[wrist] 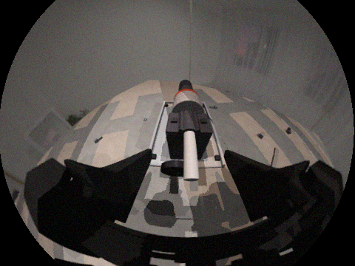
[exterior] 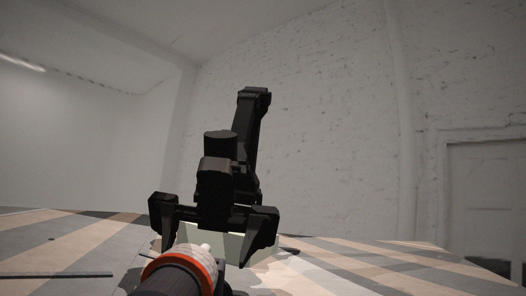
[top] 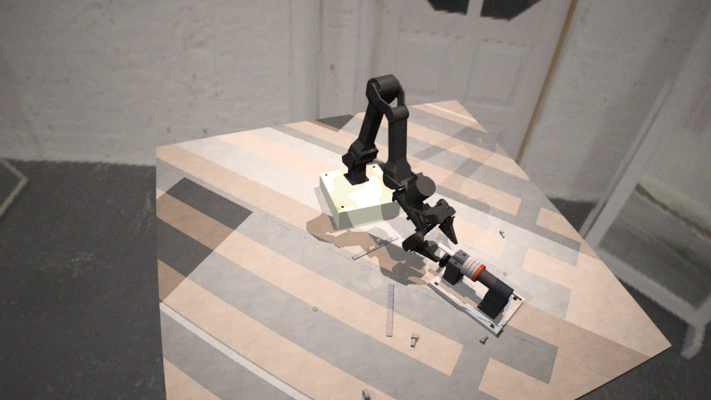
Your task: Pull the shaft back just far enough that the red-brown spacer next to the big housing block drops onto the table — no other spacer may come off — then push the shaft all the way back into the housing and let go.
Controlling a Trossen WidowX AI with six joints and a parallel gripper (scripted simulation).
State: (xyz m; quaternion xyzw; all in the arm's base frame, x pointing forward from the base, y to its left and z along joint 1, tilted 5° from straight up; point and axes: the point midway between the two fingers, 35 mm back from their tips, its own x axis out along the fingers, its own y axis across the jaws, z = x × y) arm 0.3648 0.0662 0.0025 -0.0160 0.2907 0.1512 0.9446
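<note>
The pale shaft lies 50 mm ahead of my gripper tip, 10 mm to the left of it and 10 mm above it. Round my gripper tip: red-brown spacer: 100 mm ahead, 30 mm to the left, 10 mm above.
</note>
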